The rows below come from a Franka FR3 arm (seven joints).
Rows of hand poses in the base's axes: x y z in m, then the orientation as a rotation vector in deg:
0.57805 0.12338 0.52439 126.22 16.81 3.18
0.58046 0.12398 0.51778 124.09 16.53 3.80
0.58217 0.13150 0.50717 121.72 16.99 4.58
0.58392 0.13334 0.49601 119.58 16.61 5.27
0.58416 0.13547 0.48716 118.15 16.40 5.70
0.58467 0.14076 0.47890 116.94 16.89 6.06
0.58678 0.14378 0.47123 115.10 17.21 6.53
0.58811 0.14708 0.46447 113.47 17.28 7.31
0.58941 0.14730 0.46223 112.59 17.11 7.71
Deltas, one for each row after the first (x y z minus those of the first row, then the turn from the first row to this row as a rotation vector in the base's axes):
0.00241 0.00060 -0.00661 -2.05 -0.77 0.19
0.00412 0.00812 -0.01722 -4.27 -1.40 1.01
0.00587 0.00996 -0.02838 -6.33 -2.27 1.16
0.00611 0.01209 -0.03723 -7.70 -2.82 1.29
0.00662 0.01738 -0.04549 -8.81 -3.03 1.89
0.00873 0.02040 -0.05316 -10.54 -3.45 2.47
0.01006 0.02370 -0.05992 -12.04 -4.18 2.97
0.01136 0.02392 -0.06216 -12.86 -4.64 3.08

